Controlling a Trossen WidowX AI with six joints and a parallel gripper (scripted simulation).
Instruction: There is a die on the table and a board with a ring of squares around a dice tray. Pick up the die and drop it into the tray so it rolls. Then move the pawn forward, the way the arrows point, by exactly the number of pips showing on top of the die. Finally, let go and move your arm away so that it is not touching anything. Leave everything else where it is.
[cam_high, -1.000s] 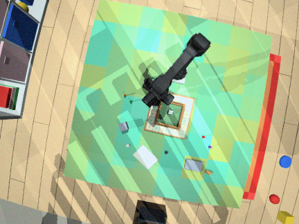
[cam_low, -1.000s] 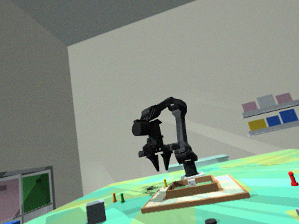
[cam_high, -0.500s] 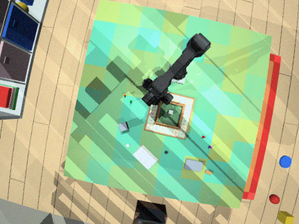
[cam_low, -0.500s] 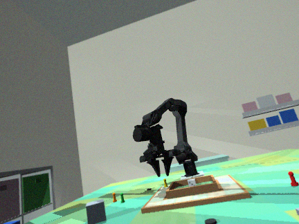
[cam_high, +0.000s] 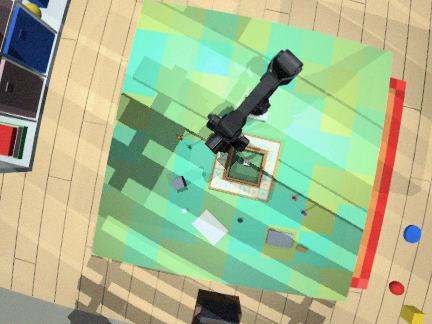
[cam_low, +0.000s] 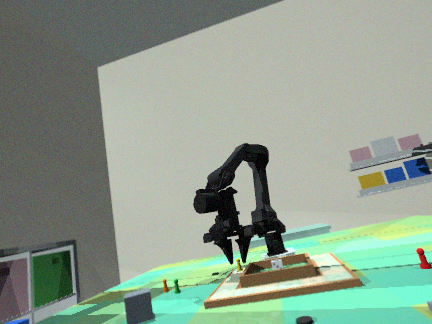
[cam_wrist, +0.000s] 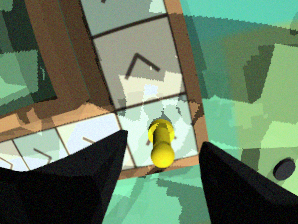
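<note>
Now: the yellow pawn right at my gripper tip. The rest, counted from my gripper tip: green pawn 5 cm ahead, 17 cm to the right, 2 cm below; die 12 cm ahead, 9 cm to the left; wooden-rimmed tray 13 cm ahead, 9 cm to the left, 2 cm below.
</note>
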